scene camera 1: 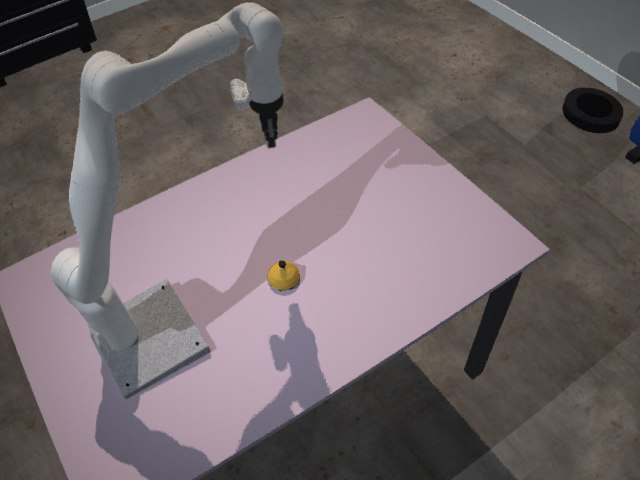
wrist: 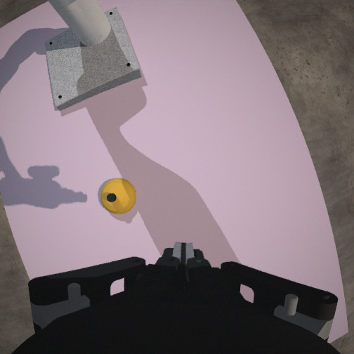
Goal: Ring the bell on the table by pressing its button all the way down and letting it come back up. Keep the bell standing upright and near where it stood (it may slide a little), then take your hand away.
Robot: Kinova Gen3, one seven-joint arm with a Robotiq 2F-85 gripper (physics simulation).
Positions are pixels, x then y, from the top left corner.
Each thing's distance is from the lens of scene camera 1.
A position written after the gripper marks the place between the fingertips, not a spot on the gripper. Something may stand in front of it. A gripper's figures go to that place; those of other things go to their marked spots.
gripper (scene camera 1: 271, 146): 1.45 m
yellow dome-shaped bell (scene camera 1: 285, 278): 1.55 m
